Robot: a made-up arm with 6 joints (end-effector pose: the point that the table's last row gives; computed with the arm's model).
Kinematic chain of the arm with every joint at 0, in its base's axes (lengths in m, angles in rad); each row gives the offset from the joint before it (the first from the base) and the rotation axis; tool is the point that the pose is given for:
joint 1: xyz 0 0 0.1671 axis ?
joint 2: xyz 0 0 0 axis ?
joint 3: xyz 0 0 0.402 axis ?
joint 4: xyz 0 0 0 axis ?
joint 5: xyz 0.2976 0 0 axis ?
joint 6: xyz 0 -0.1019 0 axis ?
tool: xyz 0 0 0
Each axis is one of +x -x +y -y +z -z.
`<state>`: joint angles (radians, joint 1 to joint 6).
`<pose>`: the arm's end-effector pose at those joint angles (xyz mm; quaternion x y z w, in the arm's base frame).
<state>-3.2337 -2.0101 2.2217 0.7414 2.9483 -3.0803</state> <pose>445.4 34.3 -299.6 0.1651 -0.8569 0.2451 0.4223</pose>
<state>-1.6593 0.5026 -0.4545 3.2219 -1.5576 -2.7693</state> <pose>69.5 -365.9 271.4 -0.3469 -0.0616 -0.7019 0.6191</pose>
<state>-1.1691 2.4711 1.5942 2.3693 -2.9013 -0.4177</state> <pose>260.6 -426.9 -331.2 0.3177 -0.4345 0.6953 0.4763</pose>
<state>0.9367 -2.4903 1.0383 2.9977 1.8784 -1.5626</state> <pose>-385.6 -354.2 -278.5 -0.2269 -0.7173 -0.2508 0.6091</pose>
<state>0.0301 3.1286 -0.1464 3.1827 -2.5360 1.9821</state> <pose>-292.1 93.1 -191.1 0.5228 0.3126 -0.1822 0.7719</pose>
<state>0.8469 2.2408 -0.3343 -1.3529 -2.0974 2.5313</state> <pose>23.5 -6.7 -158.3 0.5090 0.5696 0.6201 0.1788</pose>
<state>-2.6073 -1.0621 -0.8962 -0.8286 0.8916 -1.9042</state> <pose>3.8 82.3 338.0 -0.1430 -0.9330 -0.0690 0.3230</pose>
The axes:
joint 1: +z
joint 2: +y
joint 3: -y
joint 4: -x
joint 5: -y
joint 6: -x

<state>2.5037 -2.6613 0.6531 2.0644 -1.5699 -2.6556</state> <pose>343.6 -314.8 -329.0 -0.7491 -0.2563 0.4522 0.4108</pose>
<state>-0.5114 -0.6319 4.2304 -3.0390 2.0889 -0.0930</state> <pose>-127.7 187.9 195.7 0.1903 0.0148 0.9625 0.1928</pose>
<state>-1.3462 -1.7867 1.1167 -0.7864 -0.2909 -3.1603</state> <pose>-218.2 632.1 221.3 0.4329 0.1554 0.6894 0.5597</pose>
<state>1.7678 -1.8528 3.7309 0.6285 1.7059 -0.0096</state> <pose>104.3 -101.4 -90.5 0.2855 -0.3729 0.8289 0.3040</pose>
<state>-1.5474 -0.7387 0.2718 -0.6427 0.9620 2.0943</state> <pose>-83.0 58.9 684.0 0.4925 0.0813 0.8615 0.0933</pose>
